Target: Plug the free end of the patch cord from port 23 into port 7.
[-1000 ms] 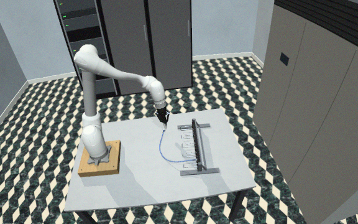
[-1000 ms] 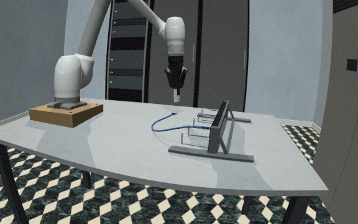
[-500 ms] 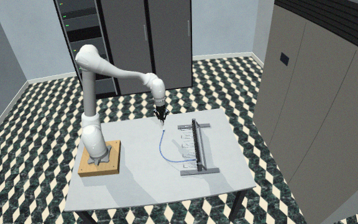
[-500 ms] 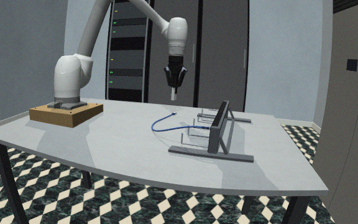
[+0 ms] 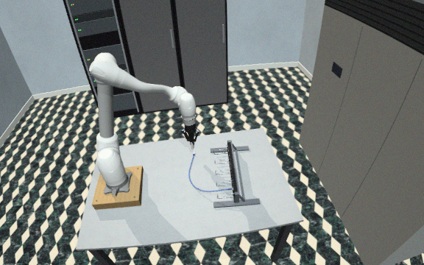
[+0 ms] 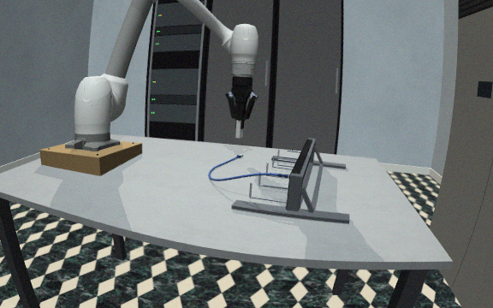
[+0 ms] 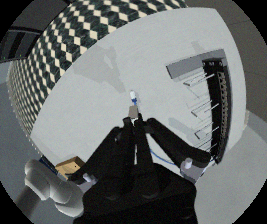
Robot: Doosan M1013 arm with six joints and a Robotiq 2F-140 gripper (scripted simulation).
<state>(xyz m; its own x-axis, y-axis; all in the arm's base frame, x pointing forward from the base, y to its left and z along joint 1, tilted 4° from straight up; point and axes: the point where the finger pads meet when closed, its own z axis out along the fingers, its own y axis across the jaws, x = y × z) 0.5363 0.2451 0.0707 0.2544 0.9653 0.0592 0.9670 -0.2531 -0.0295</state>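
My hand is 10 mm short of the plug, 20 mm to the right of it and 110 mm above it.
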